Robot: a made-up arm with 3 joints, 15 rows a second.
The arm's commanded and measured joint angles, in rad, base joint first. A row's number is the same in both.
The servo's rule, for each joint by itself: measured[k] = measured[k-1] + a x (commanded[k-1-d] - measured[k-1]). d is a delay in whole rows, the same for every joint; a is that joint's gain. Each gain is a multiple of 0.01, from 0.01 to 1. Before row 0 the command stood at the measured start. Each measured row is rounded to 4 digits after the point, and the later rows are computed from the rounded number. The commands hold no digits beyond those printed.
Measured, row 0:
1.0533 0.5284 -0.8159
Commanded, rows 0 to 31:
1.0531 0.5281 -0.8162
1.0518 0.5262 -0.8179
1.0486 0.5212 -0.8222
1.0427 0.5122 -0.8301
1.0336 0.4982 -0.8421
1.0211 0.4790 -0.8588
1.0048 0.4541 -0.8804
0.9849 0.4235 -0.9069
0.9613 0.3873 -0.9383
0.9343 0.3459 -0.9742
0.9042 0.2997 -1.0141
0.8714 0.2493 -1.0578
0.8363 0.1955 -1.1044
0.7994 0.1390 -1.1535
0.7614 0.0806 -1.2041
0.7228 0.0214 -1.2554
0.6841 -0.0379 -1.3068
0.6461 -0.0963 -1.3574
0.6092 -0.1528 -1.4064
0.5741 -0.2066 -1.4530
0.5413 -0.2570 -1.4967
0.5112 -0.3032 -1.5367
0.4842 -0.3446 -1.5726
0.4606 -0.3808 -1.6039
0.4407 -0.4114 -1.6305
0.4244 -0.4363 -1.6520
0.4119 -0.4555 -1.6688
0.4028 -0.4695 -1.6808
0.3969 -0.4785 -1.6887
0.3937 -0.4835 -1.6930
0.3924 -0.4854 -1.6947
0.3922 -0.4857 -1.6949
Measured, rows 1 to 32:
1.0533 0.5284 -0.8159
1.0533 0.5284 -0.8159
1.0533 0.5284 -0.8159
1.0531 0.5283 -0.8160
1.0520 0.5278 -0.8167
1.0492 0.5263 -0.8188
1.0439 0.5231 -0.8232
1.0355 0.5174 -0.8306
1.0237 0.5086 -0.8416
1.0082 0.4961 -0.8567
0.9891 0.4794 -0.8763
0.9663 0.4582 -0.9005
0.9401 0.4324 -0.9292
0.9107 0.4019 -0.9623
0.8785 0.3668 -0.9995
0.8439 0.3274 -1.0404
0.8074 0.2841 -1.0845
0.7697 0.2373 -1.1311
0.7312 0.1876 -1.1796
0.6926 0.1357 -1.2292
0.6545 0.0823 -1.2792
0.6174 0.0282 -1.3288
0.5819 -0.0258 -1.3772
0.5486 -0.0790 -1.4238
0.5179 -0.1306 -1.4678
0.4903 -0.1798 -1.5087
0.4659 -0.2260 -1.5458
0.4452 -0.2686 -1.5788
0.4281 -0.3072 -1.6073
0.4148 -0.3413 -1.6313
0.4050 -0.3708 -1.6506
0.3984 -0.3956 -1.6655
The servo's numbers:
d 3
a 0.82 0.23 0.39

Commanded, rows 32 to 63:
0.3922 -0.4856 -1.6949
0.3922 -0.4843 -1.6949
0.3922 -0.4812 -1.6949
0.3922 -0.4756 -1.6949
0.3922 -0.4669 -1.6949
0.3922 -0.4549 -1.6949
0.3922 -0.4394 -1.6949
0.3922 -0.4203 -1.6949
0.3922 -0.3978 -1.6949
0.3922 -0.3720 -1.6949
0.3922 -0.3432 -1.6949
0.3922 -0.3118 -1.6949
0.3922 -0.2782 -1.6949
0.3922 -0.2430 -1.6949
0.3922 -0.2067 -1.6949
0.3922 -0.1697 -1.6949
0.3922 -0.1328 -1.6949
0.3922 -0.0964 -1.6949
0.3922 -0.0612 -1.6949
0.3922 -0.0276 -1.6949
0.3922 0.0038 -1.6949
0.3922 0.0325 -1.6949
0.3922 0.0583 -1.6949
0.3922 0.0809 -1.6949
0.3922 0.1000 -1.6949
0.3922 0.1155 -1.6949
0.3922 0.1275 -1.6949
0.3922 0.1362 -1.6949
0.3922 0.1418 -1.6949
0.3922 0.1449 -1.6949
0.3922 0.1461 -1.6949
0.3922 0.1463 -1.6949
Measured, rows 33 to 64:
0.3945 -0.4158 -1.6762
0.3928 -0.4318 -1.6834
0.3923 -0.4442 -1.6879
0.3922 -0.4537 -1.6906
0.3922 -0.4607 -1.6923
0.3922 -0.4654 -1.6933
0.3922 -0.4677 -1.6939
0.3922 -0.4675 -1.6943
0.3922 -0.4646 -1.6945
0.3922 -0.4588 -1.6947
0.3922 -0.4499 -1.6948
0.3922 -0.4379 -1.6948
0.3922 -0.4227 -1.6948
0.3922 -0.4044 -1.6948
0.3922 -0.3831 -1.6948
0.3922 -0.3590 -1.6948
0.3922 -0.3323 -1.6948
0.3922 -0.3034 -1.6948
0.3922 -0.2726 -1.6948
0.3922 -0.2404 -1.6948
0.3922 -0.2073 -1.6948
0.3922 -0.1737 -1.6948
0.3922 -0.1401 -1.6948
0.3922 -0.1070 -1.6948
0.3922 -0.0749 -1.6948
0.3922 -0.0443 -1.6948
0.3922 -0.0155 -1.6948
0.3922 0.0111 -1.6948
0.3922 0.0351 -1.6948
0.3922 0.0564 -1.6948
0.3922 0.0748 -1.6948
0.3922 0.0902 -1.6948

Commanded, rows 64 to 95:
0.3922 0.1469 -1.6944
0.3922 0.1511 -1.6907
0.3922 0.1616 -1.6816
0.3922 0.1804 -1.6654
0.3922 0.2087 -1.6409
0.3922 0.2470 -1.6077
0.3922 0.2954 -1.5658
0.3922 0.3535 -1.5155
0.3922 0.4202 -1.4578
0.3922 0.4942 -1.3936
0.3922 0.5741 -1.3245
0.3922 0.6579 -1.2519
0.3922 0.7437 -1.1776
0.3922 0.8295 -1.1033
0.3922 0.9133 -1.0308
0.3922 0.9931 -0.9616
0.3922 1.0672 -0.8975
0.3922 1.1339 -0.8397
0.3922 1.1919 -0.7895
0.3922 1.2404 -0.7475
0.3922 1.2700 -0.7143
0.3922 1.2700 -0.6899
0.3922 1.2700 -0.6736
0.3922 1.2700 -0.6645
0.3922 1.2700 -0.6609
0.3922 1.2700 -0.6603
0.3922 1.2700 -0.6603
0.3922 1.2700 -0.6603
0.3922 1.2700 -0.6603
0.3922 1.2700 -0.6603
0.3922 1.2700 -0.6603
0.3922 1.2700 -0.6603
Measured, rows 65 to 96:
0.3922 0.1028 -1.6948
0.3922 0.1128 -1.6948
0.3922 0.1205 -1.6948
0.3922 0.1266 -1.6946
0.3922 0.1322 -1.6931
0.3922 0.1390 -1.6886
0.3922 0.1485 -1.6796
0.3922 0.1623 -1.6645
0.3922 0.1818 -1.6423
0.3922 0.2079 -1.6125
0.3922 0.2414 -1.5747
0.3922 0.2825 -1.5291
0.3922 0.3312 -1.4763
0.3922 0.3871 -1.4171
0.3922 0.4494 -1.3527
0.3922 0.5171 -1.2844
0.3922 0.5890 -1.2138
0.3922 0.6636 -1.1424
0.3922 0.7394 -1.0719
0.3922 0.8148 -1.0039
0.3922 0.8882 -0.9399
0.3922 0.9581 -0.8812
0.3922 1.0230 -0.8291
0.3922 1.0798 -0.7843
0.3922 1.1235 -0.7475
0.3922 1.1572 -0.7187
0.3922 1.1831 -0.6976
0.3922 1.2031 -0.6833
0.3922 1.2185 -0.6743
0.3922 1.2303 -0.6688
0.3922 1.2394 -0.6655
0.3922 1.2464 -0.6635

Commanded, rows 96 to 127:
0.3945 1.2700 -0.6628
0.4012 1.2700 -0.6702
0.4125 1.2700 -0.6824
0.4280 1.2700 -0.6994
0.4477 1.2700 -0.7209
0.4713 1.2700 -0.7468
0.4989 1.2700 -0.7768
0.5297 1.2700 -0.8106
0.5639 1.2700 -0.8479
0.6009 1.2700 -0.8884
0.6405 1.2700 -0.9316
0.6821 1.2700 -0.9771
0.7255 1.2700 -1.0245
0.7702 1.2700 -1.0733
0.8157 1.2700 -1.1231
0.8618 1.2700 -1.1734
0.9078 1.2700 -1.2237
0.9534 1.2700 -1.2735
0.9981 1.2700 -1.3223
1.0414 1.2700 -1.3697
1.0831 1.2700 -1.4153
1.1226 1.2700 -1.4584
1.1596 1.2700 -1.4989
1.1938 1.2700 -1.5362
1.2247 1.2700 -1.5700
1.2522 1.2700 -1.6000
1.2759 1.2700 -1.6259
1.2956 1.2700 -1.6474
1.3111 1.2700 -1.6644
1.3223 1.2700 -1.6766
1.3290 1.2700 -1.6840
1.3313 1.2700 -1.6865
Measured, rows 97 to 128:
0.3922 1.2518 -0.6623
0.3922 1.2560 -0.6615
0.3922 1.2592 -0.6610
0.3941 1.2617 -0.6617
0.3999 1.2636 -0.6650
0.4102 1.2651 -0.6718
0.4248 1.2662 -0.6826
0.4436 1.2671 -0.6975
0.4663 1.2678 -0.7167
0.4930 1.2683 -0.7401
0.5231 1.2687 -0.7676
0.5566 1.2690 -0.7989
0.5929 1.2692 -0.8338
0.6319 1.2694 -0.8719
0.6731 1.2695 -0.9129
0.7161 1.2696 -0.9564
0.7605 1.2697 -1.0020
0.8058 1.2698 -1.0492
0.8517 1.2698 -1.0976
0.8977 1.2698 -1.1468
0.9434 1.2698 -1.1962
0.9883 1.2698 -1.2454
1.0318 1.2698 -1.2939
1.0739 1.2698 -1.3412
1.1138 1.2698 -1.3869
1.1514 1.2698 -1.4306
1.1862 1.2698 -1.4718
1.2178 1.2698 -1.5101
1.2460 1.2698 -1.5452
1.2705 1.2698 -1.5767
1.2911 1.2698 -1.6043
1.3075 1.2698 -1.6277

